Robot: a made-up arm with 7 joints. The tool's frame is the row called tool. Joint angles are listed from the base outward. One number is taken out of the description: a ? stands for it. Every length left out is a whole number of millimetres.
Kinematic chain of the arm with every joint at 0, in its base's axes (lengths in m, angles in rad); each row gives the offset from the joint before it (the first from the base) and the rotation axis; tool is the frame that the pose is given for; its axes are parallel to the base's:
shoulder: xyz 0 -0.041 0.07 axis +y
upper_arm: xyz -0.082 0 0.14 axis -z
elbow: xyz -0.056 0.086 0 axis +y
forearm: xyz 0.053 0 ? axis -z
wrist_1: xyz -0.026 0.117 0 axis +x
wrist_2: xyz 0 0.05 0.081 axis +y
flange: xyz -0.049 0 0.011 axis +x
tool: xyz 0 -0.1 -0.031
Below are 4 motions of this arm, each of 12 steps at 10 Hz.
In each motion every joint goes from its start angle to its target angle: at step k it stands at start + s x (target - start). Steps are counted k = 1, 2, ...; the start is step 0. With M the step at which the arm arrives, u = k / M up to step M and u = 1 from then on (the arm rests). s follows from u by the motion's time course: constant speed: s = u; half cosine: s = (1 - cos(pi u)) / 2; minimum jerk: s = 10 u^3 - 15 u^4 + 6 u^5.
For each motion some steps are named. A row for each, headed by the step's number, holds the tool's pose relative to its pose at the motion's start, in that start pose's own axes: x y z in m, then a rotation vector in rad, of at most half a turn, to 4 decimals.
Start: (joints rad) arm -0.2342 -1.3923 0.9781 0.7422 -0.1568 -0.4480 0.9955
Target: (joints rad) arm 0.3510 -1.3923 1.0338 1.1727 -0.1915 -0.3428 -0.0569
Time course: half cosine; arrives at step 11
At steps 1, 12:
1: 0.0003 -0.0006 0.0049 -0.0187 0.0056 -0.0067
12: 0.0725 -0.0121 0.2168 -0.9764 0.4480 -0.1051

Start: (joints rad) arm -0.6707 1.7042 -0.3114 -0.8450 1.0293 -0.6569 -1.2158
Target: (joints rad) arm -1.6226 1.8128 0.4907 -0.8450 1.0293 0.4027 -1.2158
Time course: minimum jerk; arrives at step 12
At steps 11, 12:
11: 0.0417 -0.1578 -0.2662 1.3742 0.3588 0.7326
12: 0.0416 -0.1574 -0.2679 1.3821 0.3556 0.7379

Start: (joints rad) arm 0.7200 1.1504 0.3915 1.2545 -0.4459 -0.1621 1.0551
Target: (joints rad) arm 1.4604 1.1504 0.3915 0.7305 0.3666 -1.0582 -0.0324
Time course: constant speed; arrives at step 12
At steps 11, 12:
11: -0.0654 -0.0046 -0.0205 -0.5916 -0.9698 0.6806
12: -0.0742 -0.0079 -0.0265 -0.6233 -1.0706 0.6857

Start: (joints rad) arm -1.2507 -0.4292 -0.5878 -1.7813 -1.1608 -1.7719 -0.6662
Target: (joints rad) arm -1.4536 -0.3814 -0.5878 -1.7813 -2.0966 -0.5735 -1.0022
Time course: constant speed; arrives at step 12
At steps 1, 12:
1: 0.0115 0.0033 0.0063 -0.0038 0.0245 0.1340
12: 0.0941 0.1334 0.1107 -0.5822 -0.1247 1.5567

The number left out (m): 0.07
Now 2 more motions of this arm.
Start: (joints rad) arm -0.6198 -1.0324 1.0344 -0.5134 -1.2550 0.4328 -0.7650
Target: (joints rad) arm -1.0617 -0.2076 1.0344 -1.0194 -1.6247 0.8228 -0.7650
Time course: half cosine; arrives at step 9
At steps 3, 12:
3: 0.0249 -0.0107 0.0064 0.0476 0.1743 -0.0130
12: 0.0784 -0.0017 0.0216 0.2198 0.7791 -0.1719

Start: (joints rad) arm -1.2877 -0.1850 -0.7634 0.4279 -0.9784 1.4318 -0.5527
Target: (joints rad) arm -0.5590 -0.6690 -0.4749 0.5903 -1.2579 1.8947 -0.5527
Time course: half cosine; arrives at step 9
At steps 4, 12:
4: 0.0311 -0.0234 0.1323 -0.4114 0.3886 0.1168
12: 0.1140 0.0152 0.2878 -1.0006 0.9043 0.1406

